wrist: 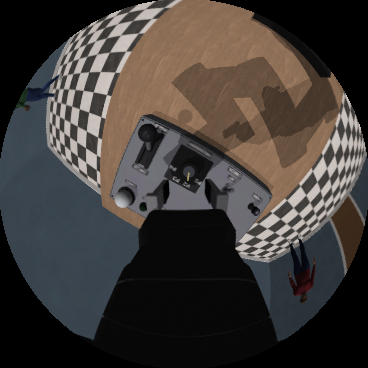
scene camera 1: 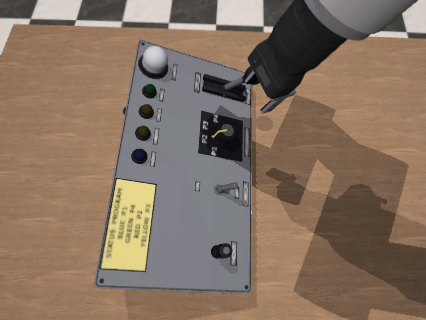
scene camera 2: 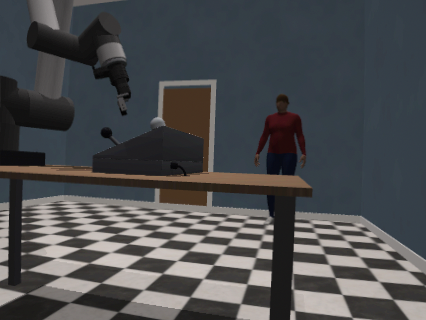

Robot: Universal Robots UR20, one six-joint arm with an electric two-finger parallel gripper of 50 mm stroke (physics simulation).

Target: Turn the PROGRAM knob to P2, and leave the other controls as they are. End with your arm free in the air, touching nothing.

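Places are measured from the arm's base along level axes (x up, y back, z right), in millimetres.
Pixels of known places: gripper, fingertip midpoint: (wrist: pixel 186 186) (scene camera 1: pixel 257 95) (scene camera 2: pixel 124 112).
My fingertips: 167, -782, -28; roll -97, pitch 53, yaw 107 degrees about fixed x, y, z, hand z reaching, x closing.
Observation:
Ahead of a thing's pixels: the offset from my fingertips to its top centre, as dx, dy, dz. "*": to the spot under its first point.
The PROGRAM knob @[-112, -45, -12] (scene camera 1: pixel 228 131) (wrist: pixel 189 170) is dark, on a black dial plate of the grey sloping panel (scene camera 1: pixel 175 225) (scene camera 2: pixel 150 155) (wrist: pixel 172 142). In scene camera 1 its yellow pointer is directed at the P2 mark. The wrist view also shows the pointer towards P2, with small labels. My gripper (scene camera 1: pixel 255 94) (scene camera 2: pixel 123 113) (wrist: pixel 186 186) is open, with nothing between its fingers. It hangs in the air above the panel, apart from the knob; the finger near the lever is partly hidden in scene camera 1.
A ball-topped lever @[-72, -8, +114] (scene camera 2: pixel 106 132) (wrist: pixel 147 132) rises beside the dial. A toggle switch @[-109, -27, -130] (scene camera 1: pixel 227 188) (wrist: pixel 227 188), a small black knob @[-102, -15, -250] (scene camera 1: pixel 221 251) (wrist: pixel 254 209), a white dome @[* -47, -208, +81] (scene camera 1: pixel 155 60) (scene camera 2: pixel 157 122) (wrist: pixel 123 197) and several dark lamps share the panel. A yellow card @[-74, -183, -235] (scene camera 1: pixel 128 225) lists programs.

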